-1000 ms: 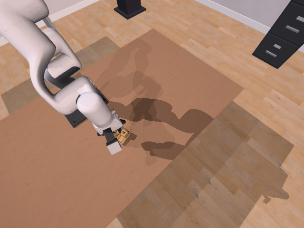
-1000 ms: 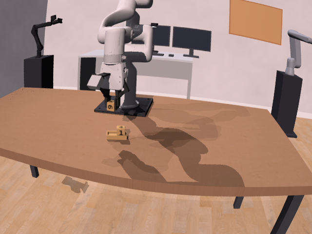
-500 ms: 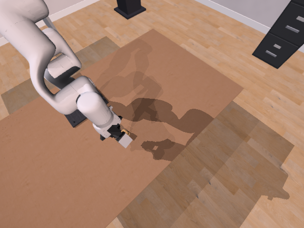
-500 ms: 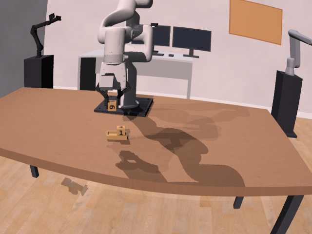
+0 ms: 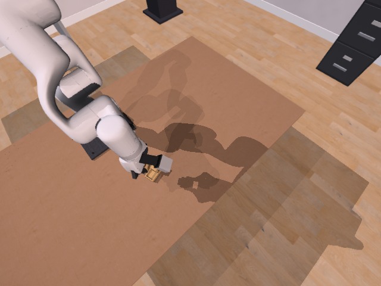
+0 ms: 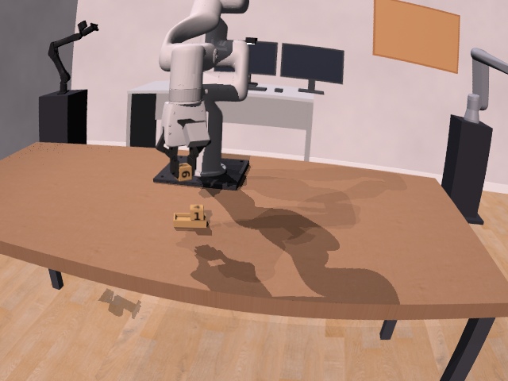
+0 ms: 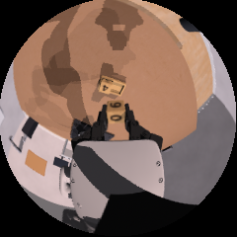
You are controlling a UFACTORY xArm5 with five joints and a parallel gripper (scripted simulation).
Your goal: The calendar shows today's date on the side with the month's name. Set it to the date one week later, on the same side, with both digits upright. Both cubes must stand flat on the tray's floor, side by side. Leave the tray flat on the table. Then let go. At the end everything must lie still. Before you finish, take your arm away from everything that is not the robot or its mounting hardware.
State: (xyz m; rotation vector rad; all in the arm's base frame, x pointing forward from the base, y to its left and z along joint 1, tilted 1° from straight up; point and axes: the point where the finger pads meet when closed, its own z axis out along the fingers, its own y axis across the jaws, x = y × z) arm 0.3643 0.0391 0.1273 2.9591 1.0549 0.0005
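The wooden calendar tray is 10 mm behind my hand, 20 mm to the left of it and 130 mm below it.
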